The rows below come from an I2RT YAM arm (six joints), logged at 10 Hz.
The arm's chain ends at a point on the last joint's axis. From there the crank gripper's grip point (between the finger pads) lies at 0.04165 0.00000 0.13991 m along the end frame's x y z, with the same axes.
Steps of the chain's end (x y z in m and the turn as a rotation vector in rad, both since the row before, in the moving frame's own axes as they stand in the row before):
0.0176, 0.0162, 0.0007, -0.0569, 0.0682, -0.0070
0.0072, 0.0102, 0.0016, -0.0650, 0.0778, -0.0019
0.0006, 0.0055, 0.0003, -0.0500, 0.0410, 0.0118
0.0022, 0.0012, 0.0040, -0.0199, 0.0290, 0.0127
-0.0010, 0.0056, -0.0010, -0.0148, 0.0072, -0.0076
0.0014, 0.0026, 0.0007, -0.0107, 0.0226, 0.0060
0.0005, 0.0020, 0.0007, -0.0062, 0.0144, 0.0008
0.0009, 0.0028, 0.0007, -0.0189, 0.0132, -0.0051
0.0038, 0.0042, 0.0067, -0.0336, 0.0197, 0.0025
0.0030, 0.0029, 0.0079, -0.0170, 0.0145, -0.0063
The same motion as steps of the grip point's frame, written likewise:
0.0271, 0.0237, -0.0027, -0.0569, 0.0682, -0.0070
0.0179, 0.0191, -0.0024, -0.0650, 0.0778, -0.0019
0.0063, 0.0130, -0.0017, -0.0500, 0.0410, 0.0118
0.0062, 0.0045, 0.0027, -0.0199, 0.0290, 0.0127
0.0000, 0.0073, -0.0013, -0.0148, 0.0072, -0.0076
0.0045, 0.0044, -0.0003, -0.0107, 0.0226, 0.0060
0.0025, 0.0029, 0.0001, -0.0062, 0.0144, 0.0008
0.0027, 0.0052, 0.0001, -0.0189, 0.0132, -0.0051
0.0065, 0.0090, 0.0058, -0.0336, 0.0197, 0.0025
0.0050, 0.0050, 0.0073, -0.0170, 0.0145, -0.0063

